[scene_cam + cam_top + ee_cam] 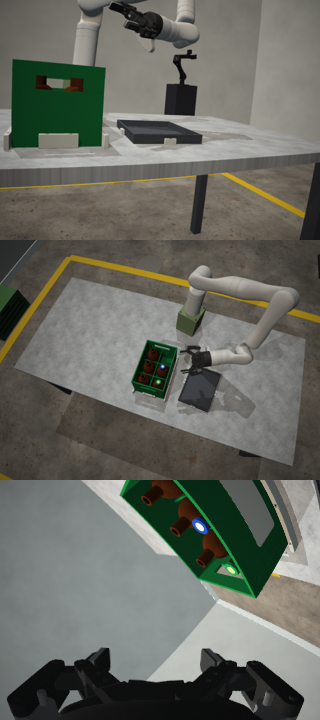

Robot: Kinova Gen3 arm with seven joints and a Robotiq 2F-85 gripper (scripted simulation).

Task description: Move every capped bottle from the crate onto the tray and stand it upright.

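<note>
Right now my hand is 250 mm above the crate, 140 mm to the left of it and 10 mm past it. The rest, counted from my hand: tray 320 mm below, 140 mm to the left, 10 mm behind.
</note>
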